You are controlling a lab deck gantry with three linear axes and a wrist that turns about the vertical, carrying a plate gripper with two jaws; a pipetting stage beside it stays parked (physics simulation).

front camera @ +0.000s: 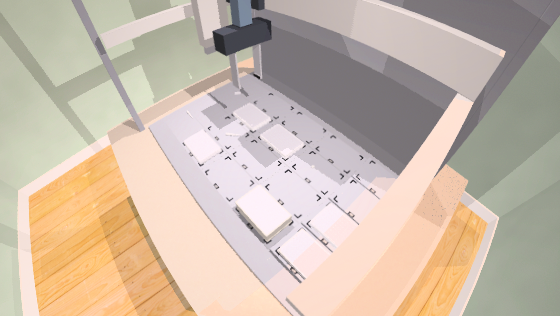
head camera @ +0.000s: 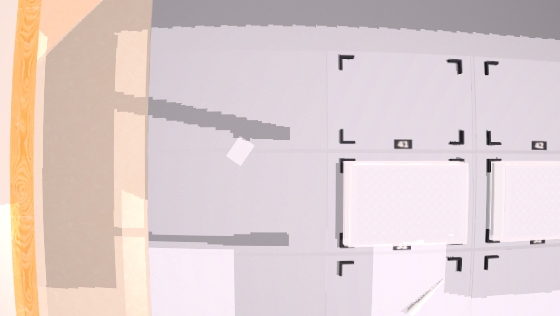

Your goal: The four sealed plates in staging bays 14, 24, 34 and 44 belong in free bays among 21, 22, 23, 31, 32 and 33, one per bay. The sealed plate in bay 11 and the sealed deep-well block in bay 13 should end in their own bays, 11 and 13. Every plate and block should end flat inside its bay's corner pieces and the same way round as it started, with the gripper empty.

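Pixels of known places: gripper, fingertip midpoint: [front camera: 247, 81]; robot's base, origin of the base link: [front camera: 183, 143].
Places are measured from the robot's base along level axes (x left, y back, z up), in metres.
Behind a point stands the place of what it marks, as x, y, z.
Observation:
One sealed plate [front camera: 252, 116] {0.255, -0.074, 0.014} [head camera: 407, 204] {0.258, -0.061, 0.014} lies flat within the corner pieces of bay 31. Another plate [front camera: 281, 140] {0.252, -0.233, 0.014} [head camera: 530, 202] {0.257, -0.200, 0.014} lies flat in bay 32; its right part is cut off in the head view. The bay 11 plate [front camera: 202, 146] {0.042, -0.075, 0.015} and the taller deep-well block [front camera: 263, 207] {0.047, -0.390, 0.042} in bay 13 sit at the front side of the deck. Plates [front camera: 302, 250] {0.043, -0.536, 0.029} [front camera: 332, 221] {0.152, -0.534, 0.029} lie in staging bays 14 and 24, partly hidden by the frame beam. No plate shows in bay 34. My gripper [front camera: 248, 84] {0.257, -0.064, 0.160} is open and empty, raised beyond bay 31 at the deck's far left end. It does not show in the head view.
A small white tilted piece [front camera: 237, 93] {0.309, 0.105, -0.001} [head camera: 240, 151] {0.310, 0.105, 0.001} lies left of the bays. A thin white pen-like item [front camera: 232, 134] {0.153, -0.092, 0.005} [head camera: 424, 297] {0.155, -0.089, 0.004} lies in bay 21. A small pale item [front camera: 313, 166] {0.258, -0.371, 0.004} lies in bay 33. A pale frame beam [front camera: 380, 220] {0.011, -0.618, 0.400} crosses over the staging end.

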